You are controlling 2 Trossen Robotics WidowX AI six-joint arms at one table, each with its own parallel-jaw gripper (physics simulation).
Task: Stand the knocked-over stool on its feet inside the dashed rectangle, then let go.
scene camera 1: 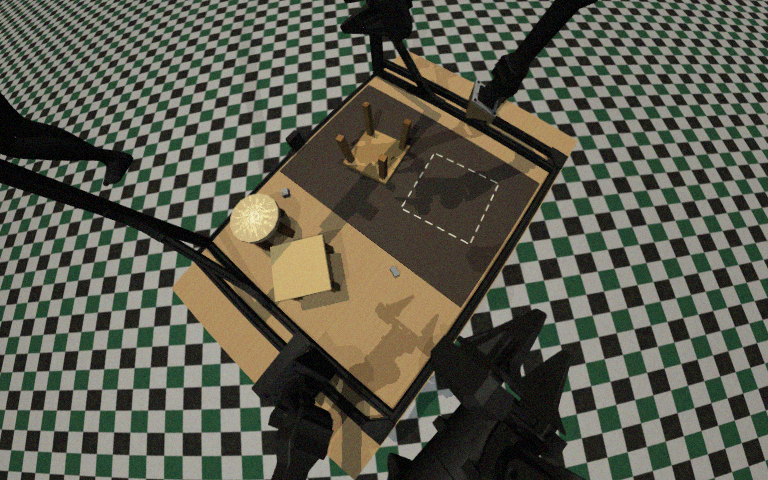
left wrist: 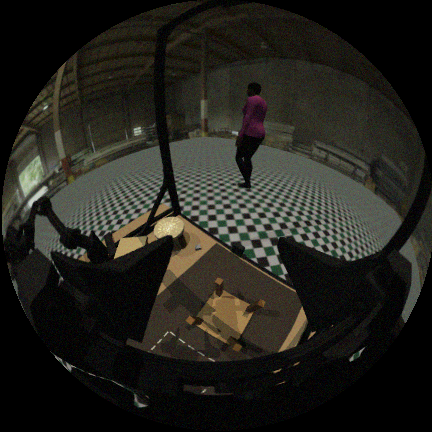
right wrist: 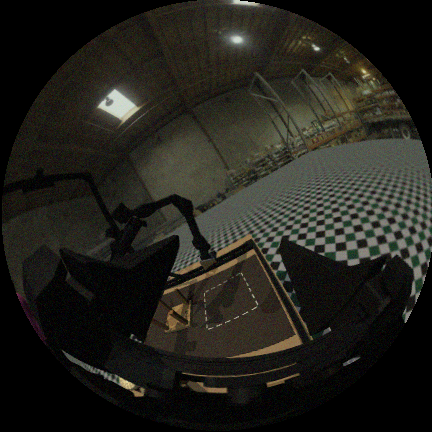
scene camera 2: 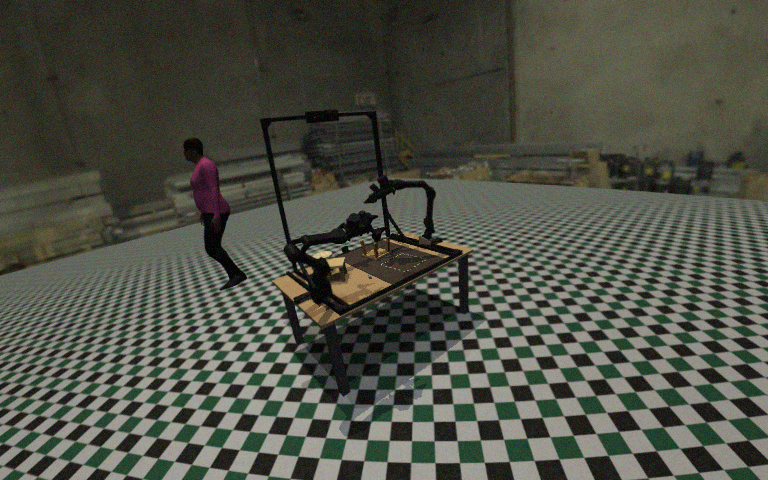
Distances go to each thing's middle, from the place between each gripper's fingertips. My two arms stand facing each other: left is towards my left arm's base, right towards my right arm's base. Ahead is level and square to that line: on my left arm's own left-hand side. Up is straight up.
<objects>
Now: the round-topped stool [scene camera 1: 255, 218] 570 mm behind my right hand, 340 mm below it and 70 mm to the right of it.
I see the round-topped stool 36 cm below my left hand, 34 cm to the right of it and 12 cm behind it.
</objects>
